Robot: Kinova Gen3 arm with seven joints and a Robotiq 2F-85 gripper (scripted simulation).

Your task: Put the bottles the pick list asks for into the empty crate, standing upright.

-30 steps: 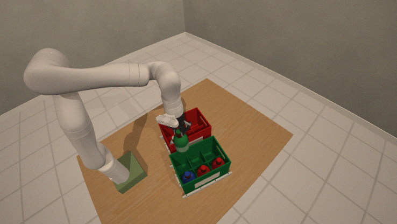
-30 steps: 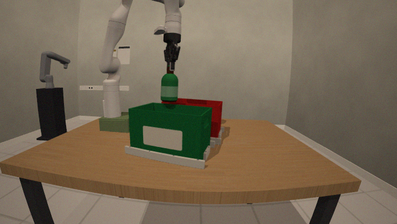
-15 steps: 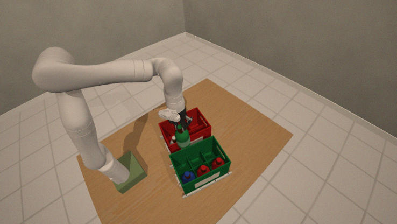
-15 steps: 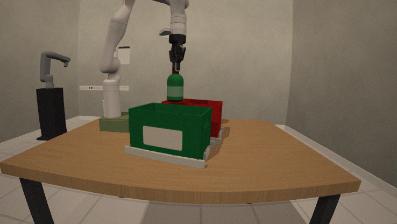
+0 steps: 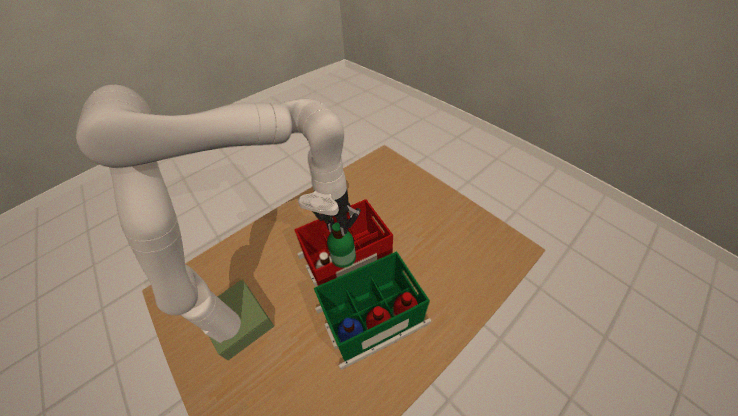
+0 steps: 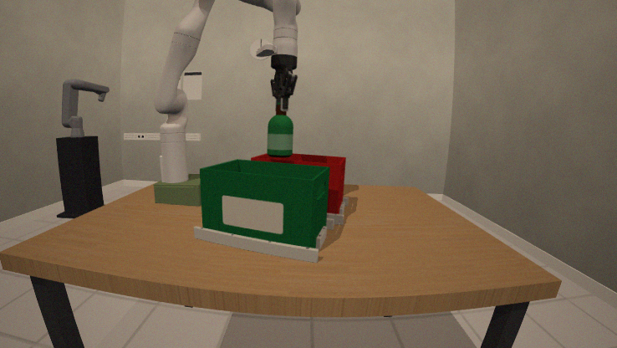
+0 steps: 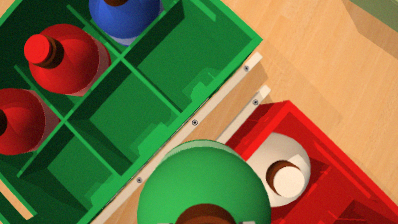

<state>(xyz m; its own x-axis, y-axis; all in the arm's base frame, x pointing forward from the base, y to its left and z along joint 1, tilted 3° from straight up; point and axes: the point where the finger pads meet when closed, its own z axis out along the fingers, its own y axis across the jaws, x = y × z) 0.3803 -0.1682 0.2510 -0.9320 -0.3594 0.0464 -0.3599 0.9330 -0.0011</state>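
The green-label bottle lies 7 cm below my hand. From my hand the other things lie so: green crate (25 cm below, 14 cm to the right, 4 cm behind); red crate (25 cm below, 8 cm to the left, 7 cm ahead); white-labelled bottle (25 cm below, 7 cm to the left, 2 cm behind).
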